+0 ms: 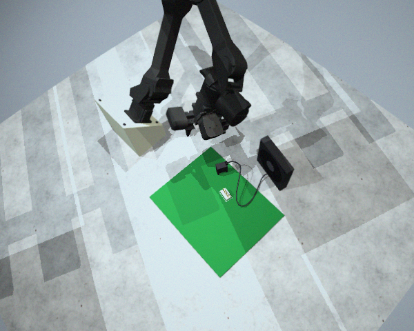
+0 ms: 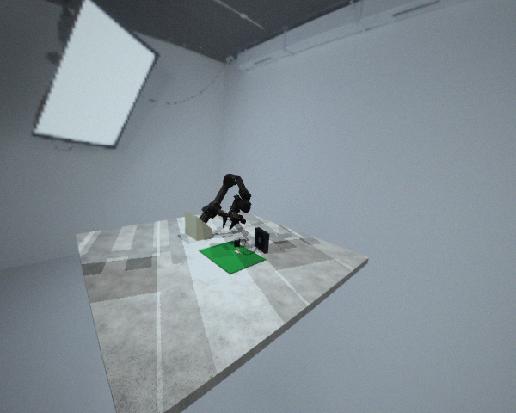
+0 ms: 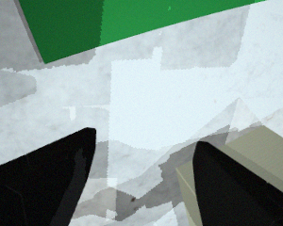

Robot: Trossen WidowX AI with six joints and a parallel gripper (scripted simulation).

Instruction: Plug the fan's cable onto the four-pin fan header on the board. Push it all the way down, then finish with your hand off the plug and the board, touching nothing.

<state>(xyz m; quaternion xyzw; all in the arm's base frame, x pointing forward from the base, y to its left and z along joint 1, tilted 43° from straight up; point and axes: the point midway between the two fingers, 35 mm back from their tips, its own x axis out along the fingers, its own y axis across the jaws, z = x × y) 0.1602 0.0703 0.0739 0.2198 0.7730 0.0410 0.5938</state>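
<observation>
The black plug is 11 cm ahead of my gripper tip and 6 cm below it. Round my gripper tip: white four-pin fan header 18 cm ahead, 8 cm below, 4 cm to the right; green board 18 cm ahead, 10 cm below, 8 cm to the right; black cable 13 cm ahead, 5 cm below, 2 cm to the left.
</observation>
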